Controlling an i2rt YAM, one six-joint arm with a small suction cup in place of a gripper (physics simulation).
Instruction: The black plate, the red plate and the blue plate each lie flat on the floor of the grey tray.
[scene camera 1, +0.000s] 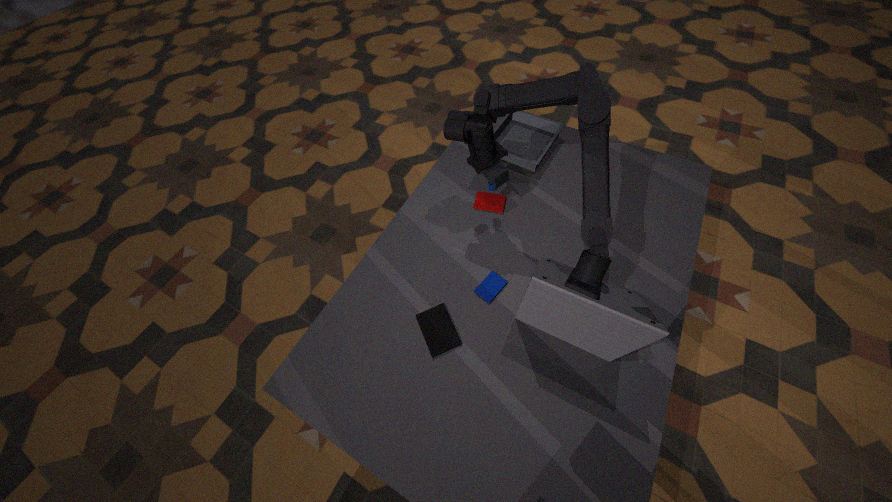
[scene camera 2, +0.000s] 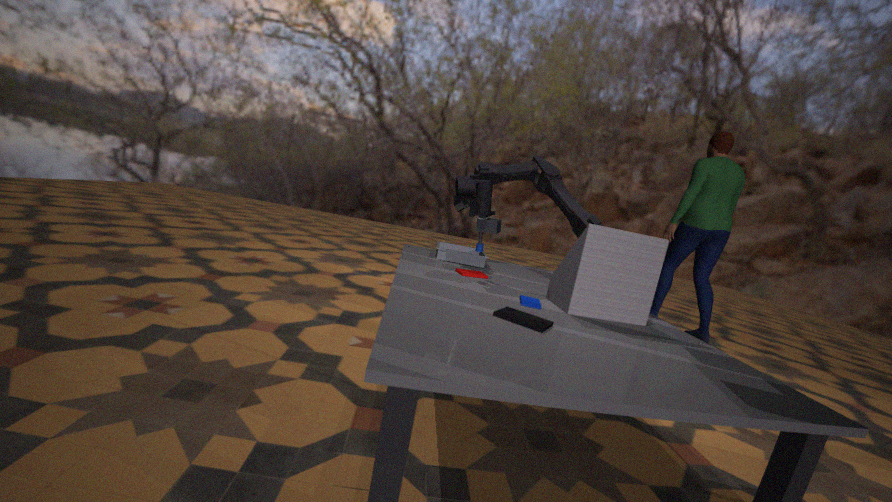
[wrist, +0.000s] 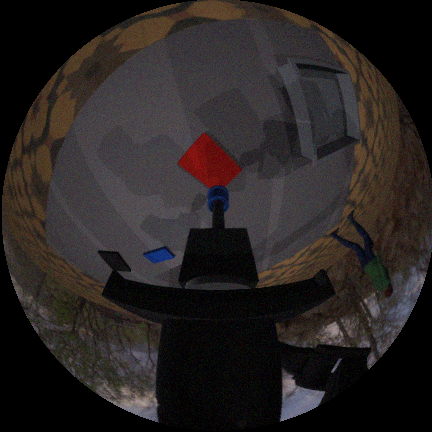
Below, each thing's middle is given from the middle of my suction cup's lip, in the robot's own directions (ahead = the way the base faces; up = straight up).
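Labels:
My suction cup is 10 mm short of the red plate (wrist: 204, 159), 10 mm to the left of it and 100 mm above it. Grey tray (scene camera 1: 527, 137): 40 mm ahead of my suction cup, 340 mm to the right of it, 80 mm below it. Black plate (scene camera 1: 437, 327): 80 mm behind my suction cup, 460 mm to the left of it, 100 mm below it. Going by their middles, of the things named here the red plate is the nearest to my suction cup and the black plate is the farthest from my suction cup.

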